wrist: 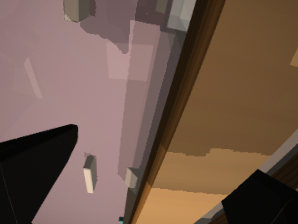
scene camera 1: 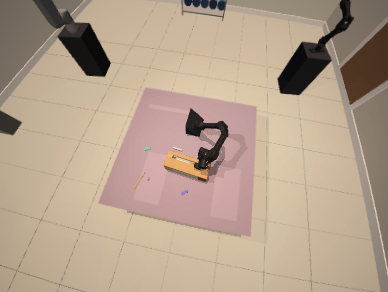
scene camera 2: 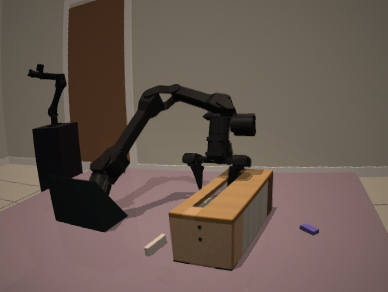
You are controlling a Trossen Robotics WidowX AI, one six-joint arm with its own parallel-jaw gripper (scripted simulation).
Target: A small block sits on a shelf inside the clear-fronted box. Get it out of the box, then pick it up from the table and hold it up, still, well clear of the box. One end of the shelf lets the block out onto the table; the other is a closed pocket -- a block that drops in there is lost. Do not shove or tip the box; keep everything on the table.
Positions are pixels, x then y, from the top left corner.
wooden box: wrist 214, 112; scene camera 1; scene camera 2
same spot on wooden box: [scene camera 1: 176, 162] = [scene camera 2: 223, 200]
